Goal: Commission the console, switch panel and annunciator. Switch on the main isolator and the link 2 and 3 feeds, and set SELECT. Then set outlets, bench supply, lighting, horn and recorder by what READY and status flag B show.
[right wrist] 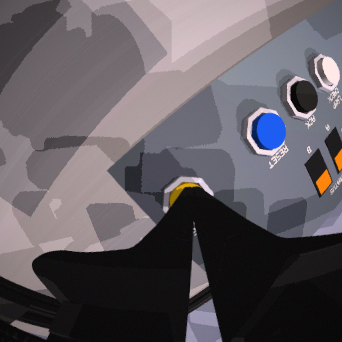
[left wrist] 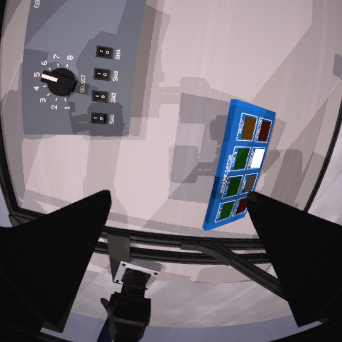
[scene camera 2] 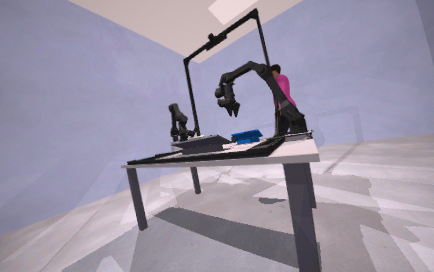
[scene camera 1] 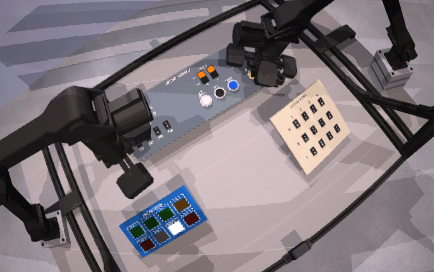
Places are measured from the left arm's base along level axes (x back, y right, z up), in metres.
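Pixels of known places: left gripper, fingertip midpoint: [left wrist: 179, 197] [scene camera 2: 233, 116] [scene camera 1: 129, 166]; right gripper, fingertip midpoint: [right wrist: 191, 193] [scene camera 1: 252, 75]; left arm's base, link origin: [left wrist: 135, 277] [scene camera 2: 299, 132] [scene camera 1: 50, 229]; right arm's base, link origin: [scene camera 2: 176, 141] [scene camera 1: 395, 60].
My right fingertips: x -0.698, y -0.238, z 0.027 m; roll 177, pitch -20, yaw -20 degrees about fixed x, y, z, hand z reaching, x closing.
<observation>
Ahead of a thing's pixels: the offset from my right fingertips to its top centre. "spot": to the spot under its first point.
The grey console {spot: dy +0.046, dx +0.229, dz +0.003 m} [scene camera 1: 175, 115] [left wrist: 85, 25] bears the SELECT knob {dy +0.030, dx +0.313, dz +0.046 m} [left wrist: 61, 81], pointer at 5, rockers SW1 to SW4, and two status windows; window B {spot: dy -0.033, dx +0.099, dz +0.022 m} [right wrist: 318, 172] is part orange. The blue annunciator {dy +0.297, dx +0.342, dz +0.027 m} [scene camera 2: 246, 136] [left wrist: 237, 111] has a bright white tile {spot: dy +0.329, dx +0.311, dz -0.007 m} [scene camera 1: 176, 228] [left wrist: 257, 158]; its other tiles look dim. The cream switch panel [scene camera 1: 282, 125] has rows of black rockers, positions too small to tell. My left gripper [scene camera 2: 234, 115] [left wrist: 179, 197] is open and empty, high above the table. My right gripper [right wrist: 191, 193] is shut and empty, its tips over the yellow button [scene camera 1: 251, 75] [right wrist: 181, 193]; contact cannot be told.
A blue button {dy +0.015, dx +0.060, dz +0.012 m} [scene camera 1: 233, 85] [right wrist: 270, 131], a black button {dy +0.025, dx +0.101, dz +0.012 m} [scene camera 1: 219, 92] [right wrist: 304, 96] and a white button {dy +0.035, dx +0.141, dz +0.012 m} [scene camera 1: 206, 100] [right wrist: 328, 71] line the console beside the yellow one. Black frame rails surround the table. A person in pink [scene camera 2: 283, 90] stands behind the left arm.
</observation>
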